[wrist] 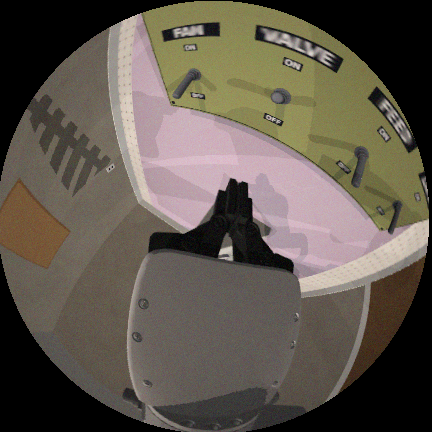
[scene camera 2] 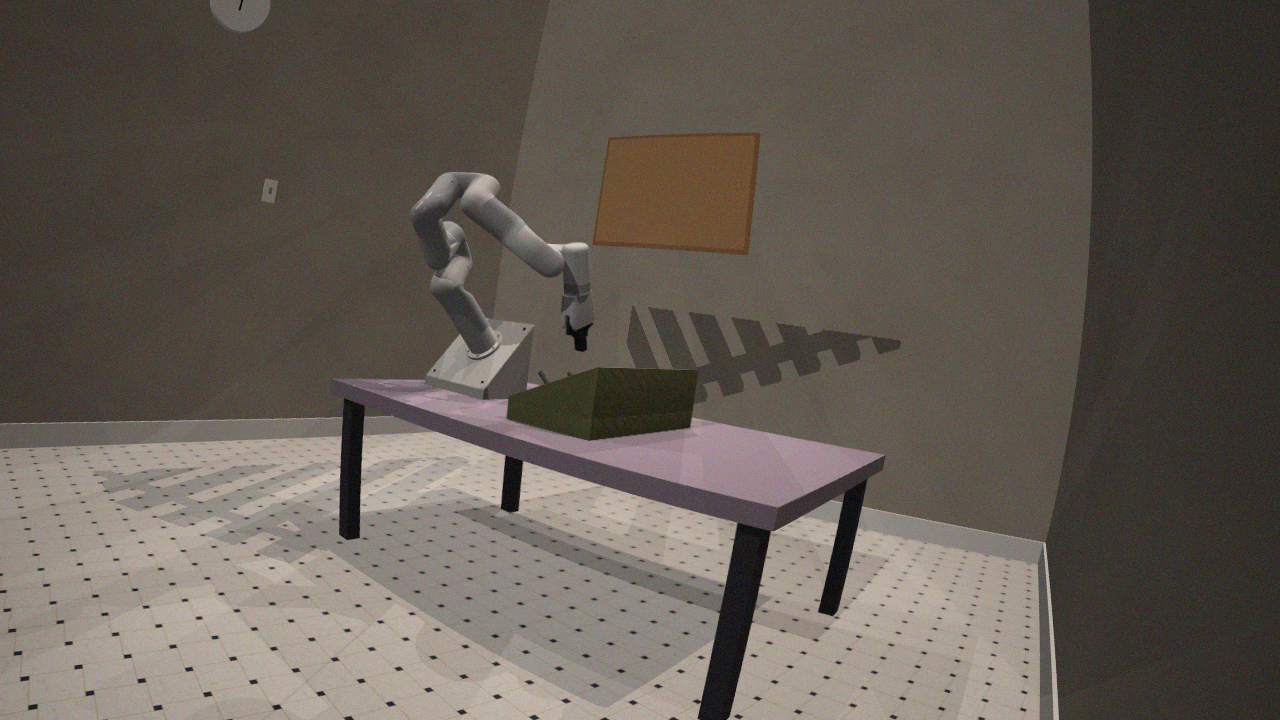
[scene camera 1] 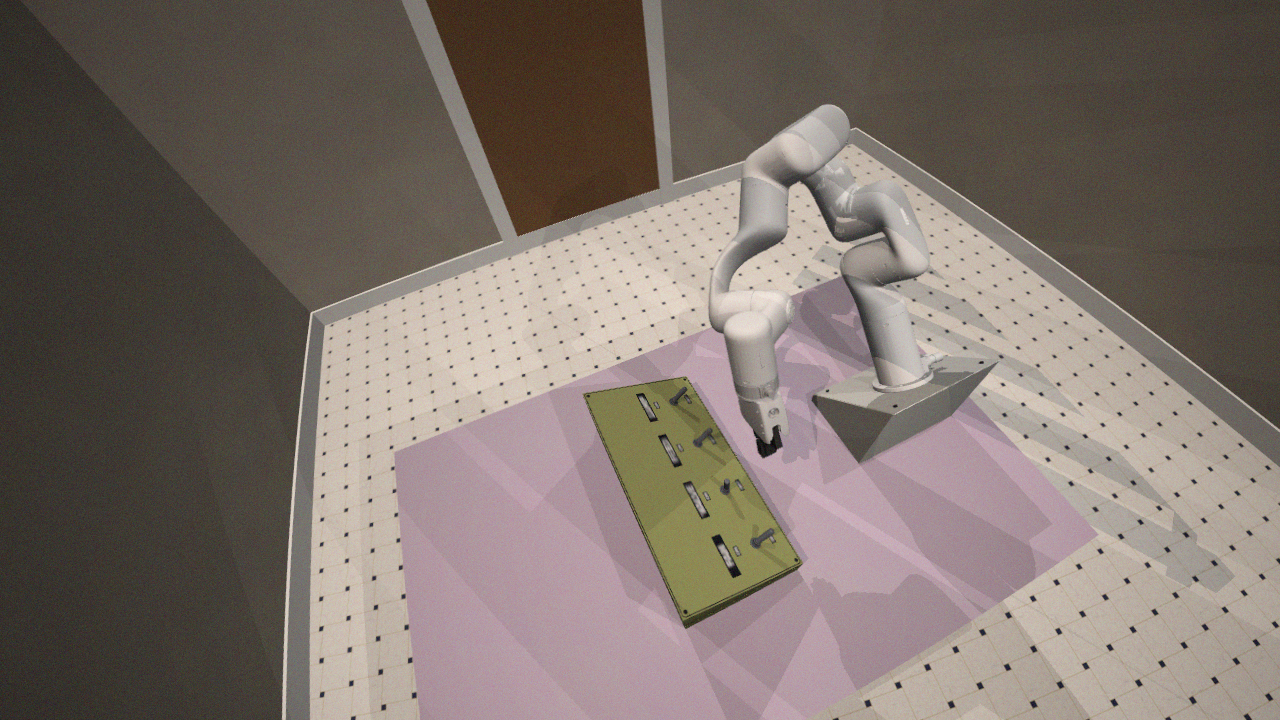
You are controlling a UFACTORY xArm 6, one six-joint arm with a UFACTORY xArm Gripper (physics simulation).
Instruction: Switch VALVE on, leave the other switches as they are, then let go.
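Frame: origin at the arm's base, x ahead, y left, z up, level; metres.
Seen in the pictures: gripper, fingertip midpoint: [wrist: 233, 190] [scene camera 2: 580, 350] [scene camera 1: 767, 452]; arm's base, link origin: [scene camera 2: 484, 345] [scene camera 1: 902, 381].
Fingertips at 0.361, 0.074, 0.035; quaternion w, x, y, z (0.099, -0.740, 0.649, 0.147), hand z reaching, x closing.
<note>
Offsets run from my fingertips to a thing's top centre, as dx, dy, dz. Level surfaces: height alone.
The VALVE lever @(+0.086, +0.014, -0.043) [scene camera 1: 725, 486] [wrist: 280, 96] stands out from the green panel [scene camera 1: 640, 470] [scene camera 2: 640, 402] [wrist: 235, 60], in line with the wrist camera and at a different angle from the others. In scene camera 1 it leans away from its OFF side, towards ON. The FAN lever @(+0.054, +0.131, -0.053) [scene camera 1: 762, 538] [wrist: 186, 85], FEED lever @(+0.091, -0.106, -0.053) [scene camera 1: 704, 437] [wrist: 359, 167] and LAMP lever @(+0.110, -0.225, -0.053) [scene camera 1: 680, 395] [wrist: 395, 217] lean to their OFF side. My gripper [scene camera 1: 768, 450] [scene camera 2: 580, 347] [wrist: 233, 190] is shut and empty, above and beside the panel's lever-side edge, apart from every lever.
The panel slopes and sits on the pink table @(dz -0.181) [scene camera 1: 501, 537] [scene camera 2: 769, 456] [wrist: 180, 150]. The arm's grey wedge base [scene camera 1: 859, 420] [scene camera 2: 505, 358] stands on the table on the lever side of the panel. An orange board [scene camera 2: 677, 192] hangs on the wall.
</note>
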